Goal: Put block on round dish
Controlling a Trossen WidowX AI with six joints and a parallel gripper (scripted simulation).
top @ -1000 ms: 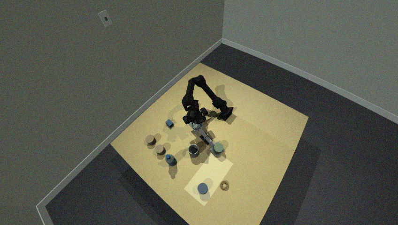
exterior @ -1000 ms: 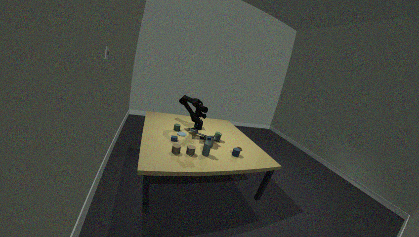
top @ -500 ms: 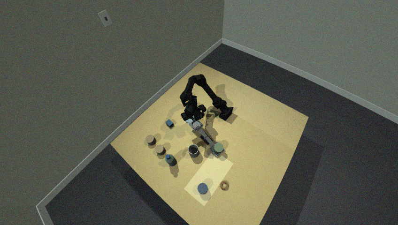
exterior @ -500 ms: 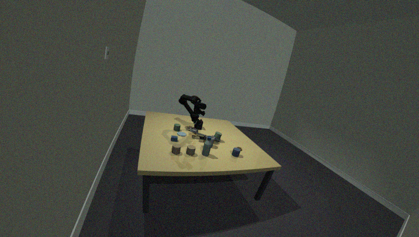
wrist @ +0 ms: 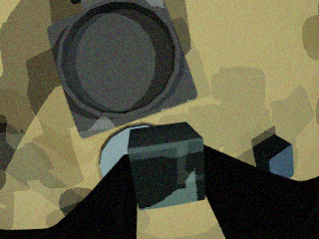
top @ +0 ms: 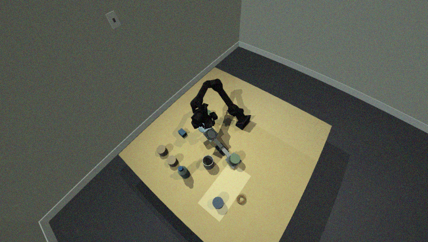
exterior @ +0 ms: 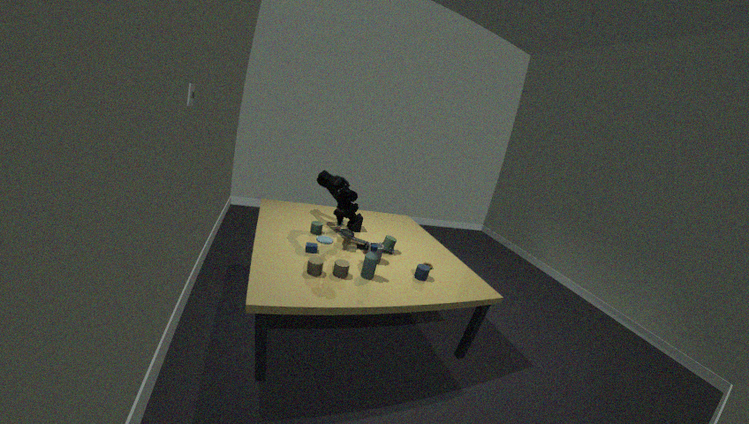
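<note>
My gripper tip is now 4 cm past the light blue round dish, 6 cm to the left of it and 12 cm above it. Also, from my gripper tip: green cup: 15 cm behind, 11 cm to the right, 9 cm below; balance: 5 cm ahead, 17 cm to the left, 10 cm below; balance beam: 5 cm ahead, 17 cm to the left, 9 cm below.
</note>
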